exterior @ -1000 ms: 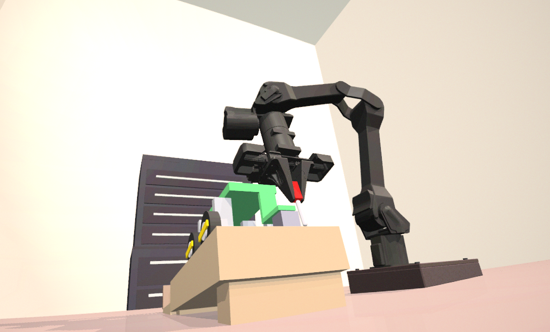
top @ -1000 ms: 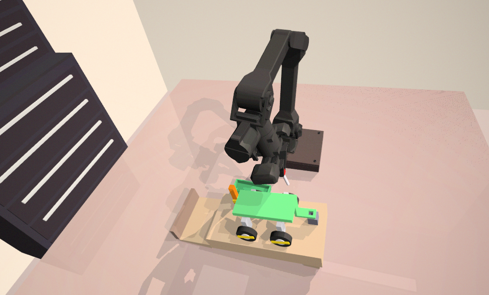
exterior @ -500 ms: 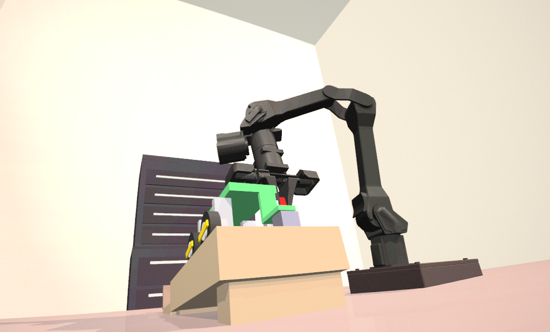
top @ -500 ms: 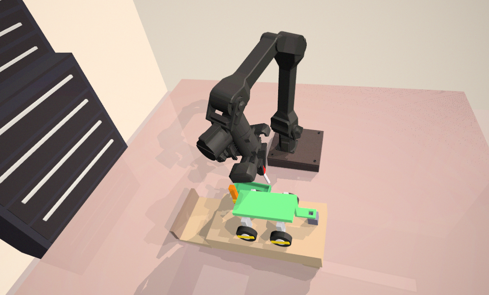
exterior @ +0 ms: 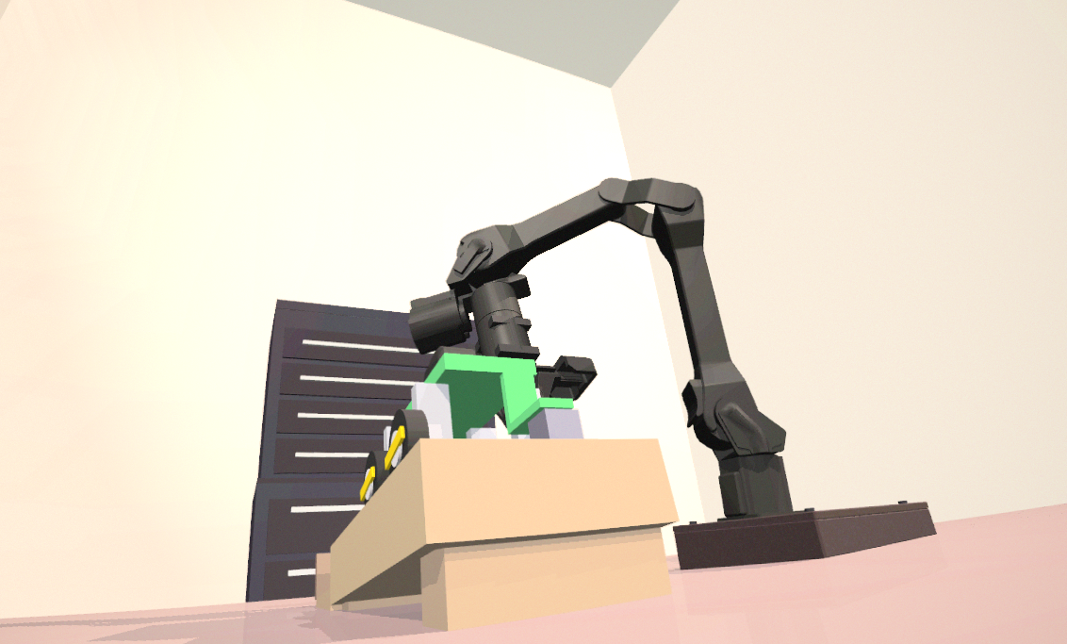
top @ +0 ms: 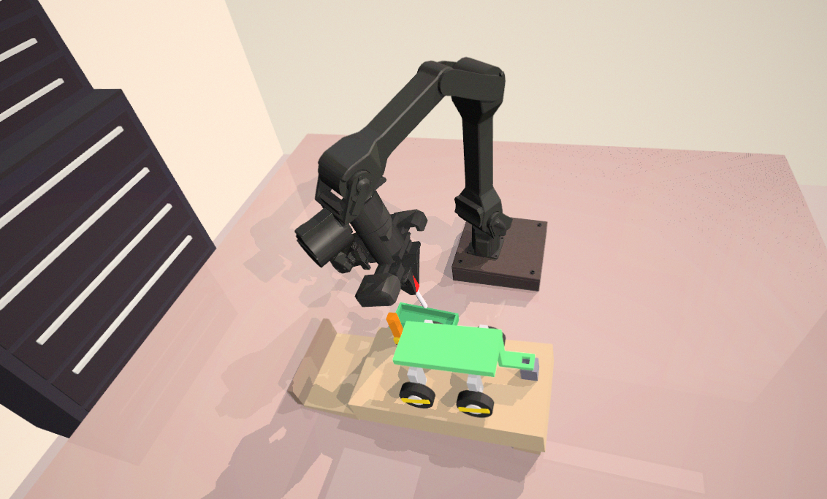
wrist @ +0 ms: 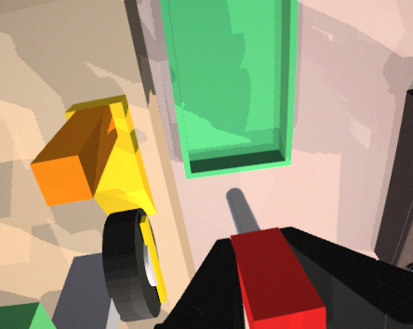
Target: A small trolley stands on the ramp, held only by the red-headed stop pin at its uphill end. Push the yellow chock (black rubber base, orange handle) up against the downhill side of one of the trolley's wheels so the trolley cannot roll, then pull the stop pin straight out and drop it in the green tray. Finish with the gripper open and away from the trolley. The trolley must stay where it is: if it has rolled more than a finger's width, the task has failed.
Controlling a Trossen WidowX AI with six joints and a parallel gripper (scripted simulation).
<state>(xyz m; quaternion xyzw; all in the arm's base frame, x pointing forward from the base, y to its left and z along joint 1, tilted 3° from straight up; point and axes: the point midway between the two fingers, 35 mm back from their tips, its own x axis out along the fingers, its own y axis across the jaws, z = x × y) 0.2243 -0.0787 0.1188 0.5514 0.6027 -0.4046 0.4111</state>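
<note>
Right now my gripper tip is 140 mm above the green tray, 20 mm past it and 10 mm to the left of it. Also, from my gripper tip: yellow chock 50 mm below, 50 mm ahead; red-headed stop pin right at my gripper tip; green trolley 100 mm ahead, 90 mm to the left, 20 mm below.
</note>
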